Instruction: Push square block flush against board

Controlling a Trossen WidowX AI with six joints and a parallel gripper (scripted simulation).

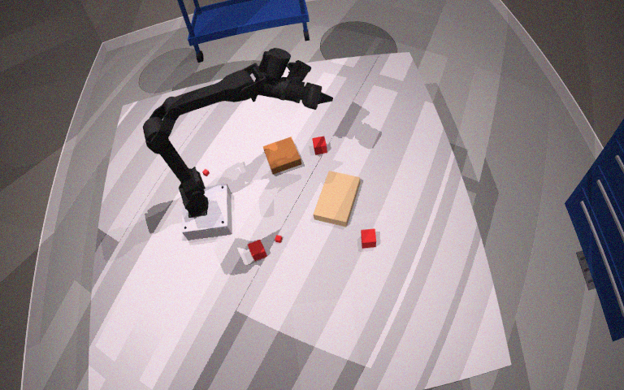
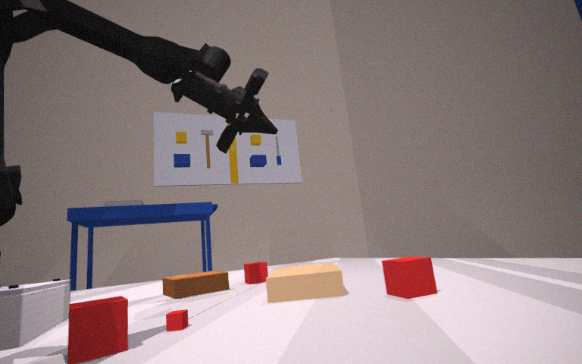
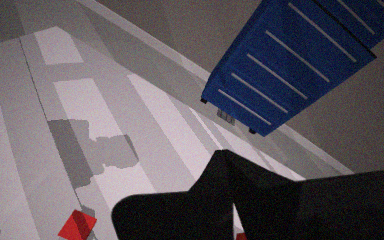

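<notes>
My gripper tip is now 290 mm above the square block, 180 mm past it and 60 mm to the right of it. The rest, counted from my gripper tip: tan board: 290 mm below, 130 mm to the right, 20 mm behind.
</notes>
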